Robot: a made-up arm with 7 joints. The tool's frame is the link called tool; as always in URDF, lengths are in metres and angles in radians. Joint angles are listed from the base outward. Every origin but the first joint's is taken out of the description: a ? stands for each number. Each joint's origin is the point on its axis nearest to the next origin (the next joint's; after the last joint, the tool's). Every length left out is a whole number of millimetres.
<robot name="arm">
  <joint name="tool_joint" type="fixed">
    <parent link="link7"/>
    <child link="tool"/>
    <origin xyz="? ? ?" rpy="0 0 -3.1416"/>
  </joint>
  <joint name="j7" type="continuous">
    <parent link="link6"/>
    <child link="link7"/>
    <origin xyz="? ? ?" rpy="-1.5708 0 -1.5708"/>
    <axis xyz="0 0 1"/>
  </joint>
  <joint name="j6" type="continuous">
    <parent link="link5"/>
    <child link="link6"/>
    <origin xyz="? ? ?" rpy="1.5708 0 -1.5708"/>
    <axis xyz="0 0 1"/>
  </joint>
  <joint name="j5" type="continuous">
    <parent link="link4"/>
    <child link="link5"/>
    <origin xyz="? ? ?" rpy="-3.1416 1.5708 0"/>
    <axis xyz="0 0 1"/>
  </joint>
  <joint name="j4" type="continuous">
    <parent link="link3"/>
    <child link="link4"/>
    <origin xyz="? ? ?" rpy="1.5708 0 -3.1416"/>
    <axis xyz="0 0 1"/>
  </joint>
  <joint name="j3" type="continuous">
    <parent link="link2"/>
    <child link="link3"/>
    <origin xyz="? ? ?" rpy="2.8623 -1.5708 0"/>
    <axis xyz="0 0 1"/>
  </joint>
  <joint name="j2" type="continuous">
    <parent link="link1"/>
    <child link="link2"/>
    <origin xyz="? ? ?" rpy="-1.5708 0 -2.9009"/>
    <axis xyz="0 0 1"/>
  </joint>
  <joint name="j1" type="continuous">
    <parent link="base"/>
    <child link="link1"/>
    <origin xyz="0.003 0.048 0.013" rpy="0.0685 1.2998 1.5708"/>
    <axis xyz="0 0 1"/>
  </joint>
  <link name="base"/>
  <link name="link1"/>
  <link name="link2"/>
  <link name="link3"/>
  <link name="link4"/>
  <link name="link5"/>
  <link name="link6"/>
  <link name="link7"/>
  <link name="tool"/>
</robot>
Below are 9 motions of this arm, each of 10 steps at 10 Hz.
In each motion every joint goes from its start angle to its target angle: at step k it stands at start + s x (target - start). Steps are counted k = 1, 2, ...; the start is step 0. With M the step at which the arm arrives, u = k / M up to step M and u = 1 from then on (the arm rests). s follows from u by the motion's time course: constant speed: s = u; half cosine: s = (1 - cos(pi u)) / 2; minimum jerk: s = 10 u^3 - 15 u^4 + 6 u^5.
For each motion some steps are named. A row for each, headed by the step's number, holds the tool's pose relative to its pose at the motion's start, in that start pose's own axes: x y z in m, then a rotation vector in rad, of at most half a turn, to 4 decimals.
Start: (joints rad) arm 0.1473 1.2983 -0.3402 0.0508 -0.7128 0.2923 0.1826
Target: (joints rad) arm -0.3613 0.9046 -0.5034 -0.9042 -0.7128 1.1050 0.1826
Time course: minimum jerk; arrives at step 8
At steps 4, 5, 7, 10:
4: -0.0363 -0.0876 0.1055 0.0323 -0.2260 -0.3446
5: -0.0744 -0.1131 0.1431 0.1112 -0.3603 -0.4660
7: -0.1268 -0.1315 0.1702 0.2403 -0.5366 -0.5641
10: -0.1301 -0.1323 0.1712 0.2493 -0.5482 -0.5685

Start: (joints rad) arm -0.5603 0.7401 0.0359 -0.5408 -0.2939 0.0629 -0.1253
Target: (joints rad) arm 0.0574 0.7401 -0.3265 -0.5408 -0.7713 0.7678 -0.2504
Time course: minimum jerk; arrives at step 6
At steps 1, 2, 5, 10:
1: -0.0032 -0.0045 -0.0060 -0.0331 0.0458 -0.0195
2: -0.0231 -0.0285 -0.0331 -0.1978 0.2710 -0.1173
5: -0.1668 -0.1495 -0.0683 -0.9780 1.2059 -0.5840
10: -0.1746 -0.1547 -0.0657 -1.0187 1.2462 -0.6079

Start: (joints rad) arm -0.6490 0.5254 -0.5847 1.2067 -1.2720 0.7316 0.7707
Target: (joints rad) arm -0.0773 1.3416 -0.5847 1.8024 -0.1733 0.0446 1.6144
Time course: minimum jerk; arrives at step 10
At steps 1, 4, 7, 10:
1: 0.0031 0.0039 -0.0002 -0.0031 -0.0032 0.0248
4: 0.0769 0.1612 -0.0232 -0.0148 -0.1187 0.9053
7: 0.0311 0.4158 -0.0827 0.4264 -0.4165 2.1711
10: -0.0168 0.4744 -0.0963 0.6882 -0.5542 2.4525

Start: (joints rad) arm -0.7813 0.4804 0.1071 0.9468 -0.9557 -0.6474 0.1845
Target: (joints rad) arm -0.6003 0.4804 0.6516 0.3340 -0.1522 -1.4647 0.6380
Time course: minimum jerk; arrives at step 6
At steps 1, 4, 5, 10:
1: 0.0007 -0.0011 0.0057 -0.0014 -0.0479 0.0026
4: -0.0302 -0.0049 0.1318 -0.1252 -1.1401 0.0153
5: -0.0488 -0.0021 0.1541 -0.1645 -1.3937 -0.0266
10: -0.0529 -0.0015 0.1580 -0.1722 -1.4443 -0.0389

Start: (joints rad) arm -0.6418 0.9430 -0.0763 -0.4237 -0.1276 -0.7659 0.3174
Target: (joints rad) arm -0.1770 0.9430 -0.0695 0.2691 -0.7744 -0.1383 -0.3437
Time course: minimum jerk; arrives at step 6
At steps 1, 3, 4, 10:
1: -0.0057 0.0019 -0.0061 -0.0033 0.0647 -0.0069
3: -0.1150 0.0269 -0.0584 -0.1568 0.8899 -0.0766
4: -0.2024 0.0425 -0.0532 -0.3512 1.3616 -0.0572
10: -0.2646 0.0537 -0.0281 -0.5305 1.6640 0.0128

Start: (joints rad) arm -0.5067 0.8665 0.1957 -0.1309 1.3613 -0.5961 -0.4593
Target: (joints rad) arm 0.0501 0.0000 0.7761 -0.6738 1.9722 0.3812 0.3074
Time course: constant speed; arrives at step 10
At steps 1, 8, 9, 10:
1: -0.0055 -0.0058 0.0040 -0.0646 0.1240 0.0768
8: -0.1208 -0.0686 0.0347 -0.0571 1.2175 0.2080
9: -0.1466 -0.0734 0.0436 0.0464 1.3630 0.1648
10: -0.1733 -0.0749 0.0537 0.1802 1.4897 0.1087

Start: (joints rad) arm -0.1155 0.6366 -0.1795 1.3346 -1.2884 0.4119 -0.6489
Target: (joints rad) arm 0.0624 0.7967 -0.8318 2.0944 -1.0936 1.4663 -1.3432
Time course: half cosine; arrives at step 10
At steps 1, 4, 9, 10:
1: -0.0043 0.0052 -0.0033 -0.0113 0.0333 0.0125
4: -0.0817 0.0602 -0.0366 -0.2503 0.3817 0.2108
9: -0.2691 0.0539 -0.0400 -0.9513 0.3783 0.7359
10: -0.2751 0.0505 -0.0389 -0.9758 0.3566 0.7570

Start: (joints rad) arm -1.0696 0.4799 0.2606 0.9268 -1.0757 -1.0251 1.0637
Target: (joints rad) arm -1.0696 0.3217 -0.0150 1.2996 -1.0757 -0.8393 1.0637
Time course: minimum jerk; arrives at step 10
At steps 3, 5, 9, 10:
3: -0.0032 0.0159 -0.0144 0.1108 0.0123 0.0007
5: -0.0101 0.0514 -0.0394 0.3369 0.0323 -0.0017
9: -0.0196 0.1063 -0.0635 0.6581 0.0454 -0.0138
10: -0.0198 0.1072 -0.0638 0.6636 0.0455 -0.0141

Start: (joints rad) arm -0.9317 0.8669 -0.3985 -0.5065 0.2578 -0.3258 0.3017
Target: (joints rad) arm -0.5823 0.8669 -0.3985 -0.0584 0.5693 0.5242 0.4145
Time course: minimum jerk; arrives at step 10
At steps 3, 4, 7, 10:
3: -0.0201 -0.0097 -0.0257 0.0810 0.2315 -0.0369
4: -0.0444 -0.0176 -0.0471 0.1668 0.4437 -0.0789
7: -0.1533 -0.0290 -0.0882 0.5311 1.0901 -0.2749
10: -0.1913 -0.0269 -0.0891 0.6722 1.2638 -0.3546

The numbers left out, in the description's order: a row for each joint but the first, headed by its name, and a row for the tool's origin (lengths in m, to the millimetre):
tool: 0 0 0
j7: 0 0.072 0
j6: 0 0 0
j5: -0.163 -0.013 0
j4: 0.01 0.003 0
j3: -0.185 0.044 0
j2: 0.018 0.004 0

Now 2 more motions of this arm.
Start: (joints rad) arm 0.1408 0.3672 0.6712 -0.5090 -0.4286 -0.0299 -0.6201
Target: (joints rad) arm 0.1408 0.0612 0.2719 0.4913 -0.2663 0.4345 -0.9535
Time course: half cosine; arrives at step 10
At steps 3, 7, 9, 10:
3: -0.0152 -0.0137 -0.0649 -0.2448 0.2416 -0.0224
7: -0.0986 -0.1372 -0.1968 -1.0090 0.8637 -0.2037
9: -0.1319 -0.1892 -0.2110 -1.2535 1.0405 -0.2829
10: -0.1366 -0.1963 -0.2118 -1.2864 1.0640 -0.2941

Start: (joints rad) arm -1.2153 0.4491 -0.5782 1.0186 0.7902 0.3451 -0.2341
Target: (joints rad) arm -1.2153 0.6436 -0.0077 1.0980 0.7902 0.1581 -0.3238
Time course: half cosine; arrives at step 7
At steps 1, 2, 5, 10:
1: 0.0006 0.0022 -0.0062 -0.0240 0.0071 -0.0027
2: 0.0016 0.0080 -0.0235 -0.0914 0.0258 -0.0084
5: -0.0037 0.0288 -0.1018 -0.3961 0.0853 0.0048
10: -0.0082 0.0334 -0.1249 -0.4873 0.0951 0.0214

